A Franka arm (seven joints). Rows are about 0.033 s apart.
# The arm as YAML. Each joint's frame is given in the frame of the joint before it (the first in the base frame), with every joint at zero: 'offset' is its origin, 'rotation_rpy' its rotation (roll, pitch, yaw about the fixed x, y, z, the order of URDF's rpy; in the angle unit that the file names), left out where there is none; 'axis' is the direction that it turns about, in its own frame. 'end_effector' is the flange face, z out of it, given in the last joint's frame.
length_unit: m
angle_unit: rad
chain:
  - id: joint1
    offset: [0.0, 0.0, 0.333]
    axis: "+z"
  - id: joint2
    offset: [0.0, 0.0, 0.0]
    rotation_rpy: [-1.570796, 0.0, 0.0]
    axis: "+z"
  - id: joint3
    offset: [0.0, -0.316, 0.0]
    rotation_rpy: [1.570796, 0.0, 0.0]
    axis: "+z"
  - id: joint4
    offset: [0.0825, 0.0, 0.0]
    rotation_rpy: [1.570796, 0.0, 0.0]
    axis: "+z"
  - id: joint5
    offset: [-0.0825, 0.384, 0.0]
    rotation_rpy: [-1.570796, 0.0, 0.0]
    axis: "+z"
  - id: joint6
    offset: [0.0, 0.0, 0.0]
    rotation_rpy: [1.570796, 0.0, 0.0]
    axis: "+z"
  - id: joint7
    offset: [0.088, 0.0, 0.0]
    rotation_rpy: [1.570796, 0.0, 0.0]
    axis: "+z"
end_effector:
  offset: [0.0, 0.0, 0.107]
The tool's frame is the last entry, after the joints.
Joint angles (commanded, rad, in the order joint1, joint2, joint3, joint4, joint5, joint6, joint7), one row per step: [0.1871 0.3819 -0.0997 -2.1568 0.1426 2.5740 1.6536]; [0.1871 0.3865 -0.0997 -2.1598 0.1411 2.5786 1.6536]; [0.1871 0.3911 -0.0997 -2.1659 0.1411 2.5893 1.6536]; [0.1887 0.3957 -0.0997 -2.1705 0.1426 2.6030 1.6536]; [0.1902 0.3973 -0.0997 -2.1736 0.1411 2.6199 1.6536]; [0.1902 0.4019 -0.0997 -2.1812 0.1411 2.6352 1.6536]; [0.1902 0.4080 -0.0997 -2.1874 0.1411 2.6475 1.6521]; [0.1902 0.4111 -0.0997 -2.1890 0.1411 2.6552 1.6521]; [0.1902 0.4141 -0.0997 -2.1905 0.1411 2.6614 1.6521]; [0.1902 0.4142 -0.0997 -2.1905 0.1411 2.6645 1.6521]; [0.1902 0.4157 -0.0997 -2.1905 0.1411 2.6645 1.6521]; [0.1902 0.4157 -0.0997 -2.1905 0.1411 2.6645 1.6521]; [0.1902 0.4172 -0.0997 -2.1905 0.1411 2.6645 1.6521]
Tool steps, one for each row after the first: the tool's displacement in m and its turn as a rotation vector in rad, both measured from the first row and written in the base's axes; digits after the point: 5 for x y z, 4 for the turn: [-0.00114 -0.00025 -0.00332 -0.0021 0.0029 0.0009]; [-0.00283 -0.00071 -0.00723 -0.0038 0.0028 0.0003]; [-0.00375 -0.00025 -0.01028 -0.0045 -0.0018 -0.0001]; [-0.00344 0.00034 -0.01077 -0.0063 -0.0140 0.0018]; [-0.00531 -0.00025 -0.01474 -0.0083 -0.0173 0.0010]; [-0.00719 -0.00079 -0.01928 -0.0104 -0.0174 0.0018]; [-0.00741 -0.00099 -0.02088 -0.0113 -0.0205 0.0015]; [-0.00775 -0.00117 -0.02252 -0.0121 -0.0223 0.0012]; [-0.00745 -0.00119 -0.02228 -0.0122 -0.0253 0.0011]; [-0.00764 -0.00123 -0.02313 -0.0125 -0.0238 0.0011]; [-0.00764 -0.00123 -0.02313 -0.0125 -0.0238 0.0011]; [-0.00784 -0.00127 -0.02397 -0.0128 -0.0223 0.0011]
